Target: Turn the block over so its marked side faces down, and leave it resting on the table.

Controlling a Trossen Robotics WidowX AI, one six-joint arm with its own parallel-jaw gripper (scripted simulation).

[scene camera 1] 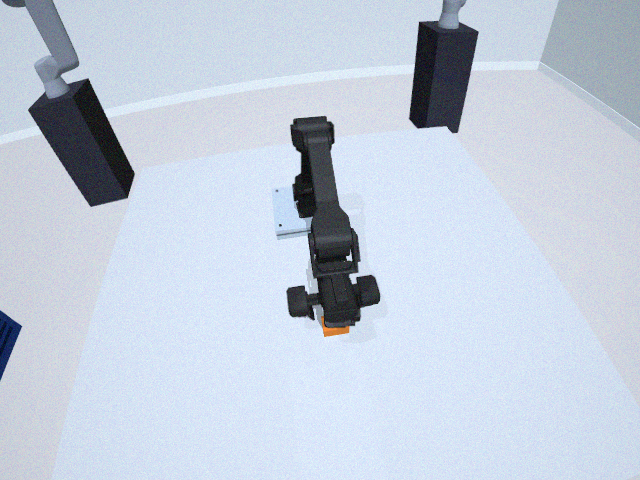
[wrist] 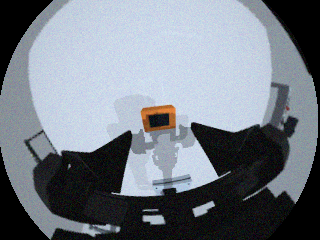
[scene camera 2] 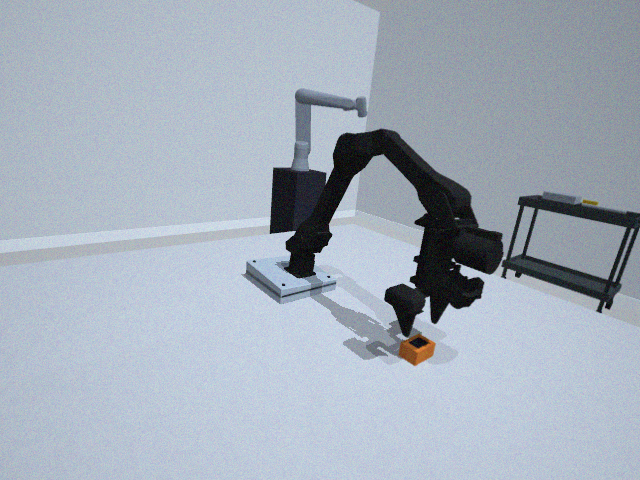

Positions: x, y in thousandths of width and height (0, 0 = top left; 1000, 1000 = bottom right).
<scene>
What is my gripper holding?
Nothing.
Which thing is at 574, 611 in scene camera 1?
My gripper.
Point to an orange block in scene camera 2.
652, 728
</scene>
